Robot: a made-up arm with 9 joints. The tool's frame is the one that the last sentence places. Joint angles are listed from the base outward.
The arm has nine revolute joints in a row. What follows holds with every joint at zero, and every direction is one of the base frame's. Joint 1 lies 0.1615 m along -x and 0.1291 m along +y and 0.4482 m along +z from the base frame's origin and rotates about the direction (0.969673, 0.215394, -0.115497), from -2.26 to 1.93 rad. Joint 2 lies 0.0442 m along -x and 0.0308 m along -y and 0.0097 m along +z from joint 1 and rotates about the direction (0.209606, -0.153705, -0.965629), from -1.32 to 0.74 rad. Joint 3 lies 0.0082 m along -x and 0.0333 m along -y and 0.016 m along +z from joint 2 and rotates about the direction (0.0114, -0.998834, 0.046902), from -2.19 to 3.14 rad. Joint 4 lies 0.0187 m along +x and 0.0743 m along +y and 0.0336 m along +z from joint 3 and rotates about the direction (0.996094, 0.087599, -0.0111), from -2.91 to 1.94 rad. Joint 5 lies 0.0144 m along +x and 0.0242 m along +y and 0.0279 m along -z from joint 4 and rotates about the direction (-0.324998, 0.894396, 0.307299), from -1.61 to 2.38 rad. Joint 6 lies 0.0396 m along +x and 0.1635 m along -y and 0.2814 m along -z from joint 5 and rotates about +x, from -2.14 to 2.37 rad. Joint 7 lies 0.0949 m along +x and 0.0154 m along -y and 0.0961 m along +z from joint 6 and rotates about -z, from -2.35 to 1.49 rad. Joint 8 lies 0.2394 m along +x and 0.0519 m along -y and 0.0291 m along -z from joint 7 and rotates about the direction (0.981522, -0.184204, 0.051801), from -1.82 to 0.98 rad. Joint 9 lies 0.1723 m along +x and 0.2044 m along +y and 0.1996 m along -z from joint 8 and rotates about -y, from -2.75 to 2.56 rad. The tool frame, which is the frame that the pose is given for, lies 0.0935 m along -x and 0.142 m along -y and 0.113 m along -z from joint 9; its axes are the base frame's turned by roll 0.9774, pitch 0.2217 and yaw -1.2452 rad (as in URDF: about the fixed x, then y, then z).
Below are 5 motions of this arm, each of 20 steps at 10 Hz.
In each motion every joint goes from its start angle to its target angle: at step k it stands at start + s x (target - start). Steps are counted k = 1, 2, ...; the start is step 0. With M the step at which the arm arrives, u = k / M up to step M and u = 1 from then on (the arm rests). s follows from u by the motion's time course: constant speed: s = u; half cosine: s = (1 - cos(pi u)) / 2; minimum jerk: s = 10 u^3 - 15 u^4 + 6 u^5.
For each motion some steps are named. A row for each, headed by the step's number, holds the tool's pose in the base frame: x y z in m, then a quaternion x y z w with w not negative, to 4 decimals.
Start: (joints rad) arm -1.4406 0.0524 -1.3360 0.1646 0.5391 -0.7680 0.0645 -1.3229 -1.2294
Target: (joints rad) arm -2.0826 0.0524 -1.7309 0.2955 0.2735 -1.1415 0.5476 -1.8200 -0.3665
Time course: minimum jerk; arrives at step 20
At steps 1, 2, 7, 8, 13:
1: -0.3334 -0.3424 0.5894 0.9868 0.1214 0.0199 0.1054
2: -0.3326 -0.3405 0.5924 0.9867 0.1216 0.0181 0.1066
7: -0.3071 -0.2706 0.6759 0.9817 0.1174 -0.0390 0.1451
8: -0.2976 -0.2398 0.7000 0.9790 0.1097 -0.0595 0.1610
13: -0.2422 -0.0480 0.7600 0.9536 0.0113 -0.1487 0.2614

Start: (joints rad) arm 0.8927 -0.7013 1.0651 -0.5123 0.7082 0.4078 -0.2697 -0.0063 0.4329
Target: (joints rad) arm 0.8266 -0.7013 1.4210 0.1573 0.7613 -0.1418 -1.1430 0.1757 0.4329
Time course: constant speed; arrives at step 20
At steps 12, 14, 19, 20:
12: 0.2330 0.5581 0.4414 0.8534 -0.1184 0.1465 0.4861
14: 0.1940 0.5890 0.4506 0.8380 -0.1065 0.2071 0.4934
19: 0.1016 0.6482 0.4491 0.7783 -0.0808 0.3518 0.5138
20: 0.0852 0.6569 0.4448 0.7627 -0.0765 0.3791 0.5184

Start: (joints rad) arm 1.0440 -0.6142 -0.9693 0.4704 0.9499 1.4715 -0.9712 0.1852 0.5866
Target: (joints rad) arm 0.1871 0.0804 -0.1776 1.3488 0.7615 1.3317 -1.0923 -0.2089 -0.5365
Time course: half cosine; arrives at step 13
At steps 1, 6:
1: -0.3469 0.4546 0.5573 -0.3193 -0.6635 0.6350 0.2339
6: -0.2018 0.4786 0.5626 -0.5755 -0.6475 0.3951 0.3055

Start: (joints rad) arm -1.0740 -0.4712 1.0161 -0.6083 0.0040 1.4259 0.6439 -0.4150 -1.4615
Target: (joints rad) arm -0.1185 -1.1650 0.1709 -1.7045 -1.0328 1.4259 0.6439 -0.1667 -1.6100
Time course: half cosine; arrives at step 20
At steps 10, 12, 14, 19, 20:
10: 0.2680 0.4951 0.6677 -0.1681 0.1050 -0.3981 0.8957
12: 0.2126 0.5710 0.6543 -0.1962 0.1208 -0.3185 0.9195
14: 0.1379 0.6403 0.6411 -0.2260 0.1295 -0.2326 0.9371
19: -0.0139 0.7221 0.6241 -0.2730 0.1286 -0.0896 0.9492
20: -0.0194 0.7240 0.6236 -0.2745 0.1283 -0.0849 0.9492

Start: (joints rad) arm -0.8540 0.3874 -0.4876 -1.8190 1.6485 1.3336 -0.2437 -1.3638 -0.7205
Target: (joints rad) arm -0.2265 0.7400 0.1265 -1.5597 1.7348 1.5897 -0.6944 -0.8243 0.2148
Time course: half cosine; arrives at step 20
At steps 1, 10, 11, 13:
1: -0.4433 0.2689 1.0776 0.7905 0.1164 0.5337 0.2770
10: -0.6813 -0.0221 0.8913 -0.6020 -0.1554 -0.7656 0.1652
11: -0.7046 -0.0557 0.8392 -0.5487 -0.1711 -0.7893 0.2161
13: -0.7337 -0.1060 0.7309 -0.4375 -0.2089 -0.8240 0.2932

